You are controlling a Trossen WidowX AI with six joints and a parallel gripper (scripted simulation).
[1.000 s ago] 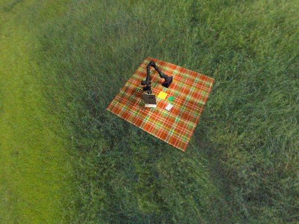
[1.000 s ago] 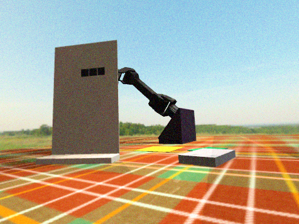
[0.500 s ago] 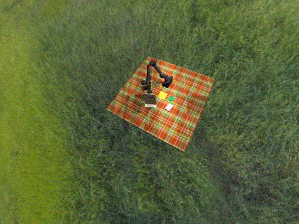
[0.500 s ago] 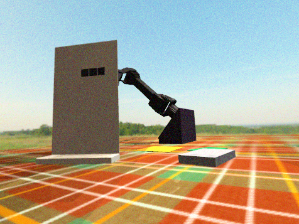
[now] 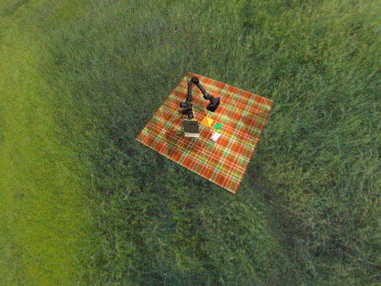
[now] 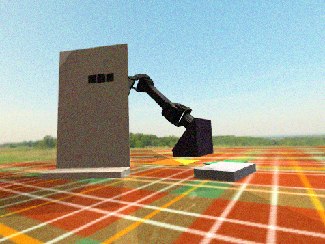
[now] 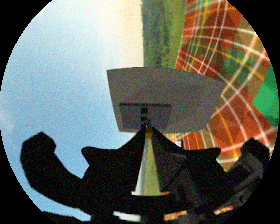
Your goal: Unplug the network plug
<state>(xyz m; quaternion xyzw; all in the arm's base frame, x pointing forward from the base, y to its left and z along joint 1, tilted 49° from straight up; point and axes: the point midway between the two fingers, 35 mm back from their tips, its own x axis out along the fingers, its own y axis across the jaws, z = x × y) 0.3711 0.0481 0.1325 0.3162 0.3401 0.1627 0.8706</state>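
My gripper tip is 17 cm past the orange marked square, 9 cm to the right of it and 20 cm above it. From my gripper tip the other things lie so: flat grey-white block (5 cm behind, 29 cm to the left, 20 cm below); then grey upright panel (6 cm ahead, 5 cm to the left, 8 cm below); then green square (20 cm behind, 23 cm to the left, 20 cm below).
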